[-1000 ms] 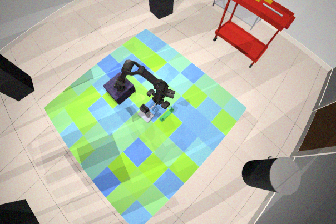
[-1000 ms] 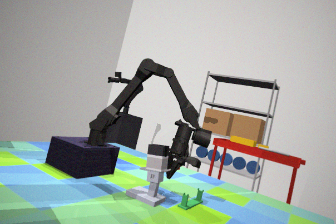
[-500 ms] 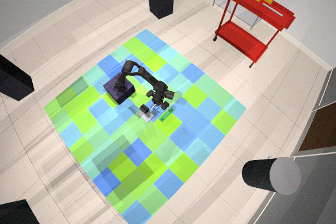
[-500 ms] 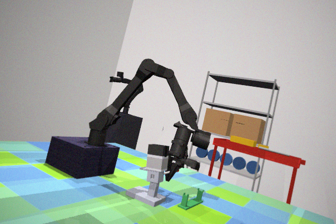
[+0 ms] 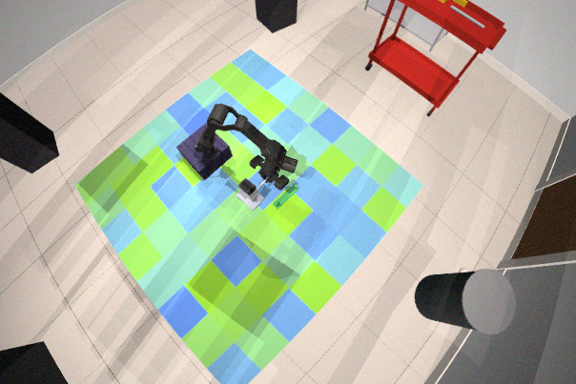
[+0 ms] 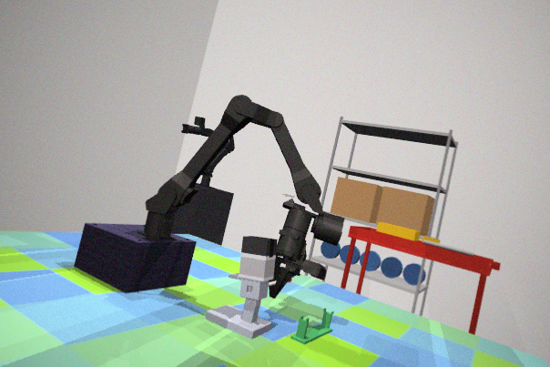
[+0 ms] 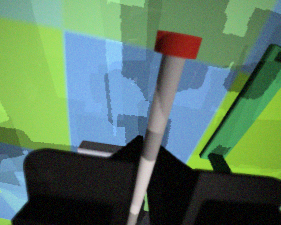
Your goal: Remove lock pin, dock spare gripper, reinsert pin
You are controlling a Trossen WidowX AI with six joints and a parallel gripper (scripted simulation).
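Right now my gripper tip is 90 mm to the left of the grey mount and 10 mm short of it. Also, from my gripper tip: spare gripper 90 mm to the right, 80 mm above, 20 mm ahead; then green cradle 100 mm ahead, 40 mm to the left, 20 mm below.
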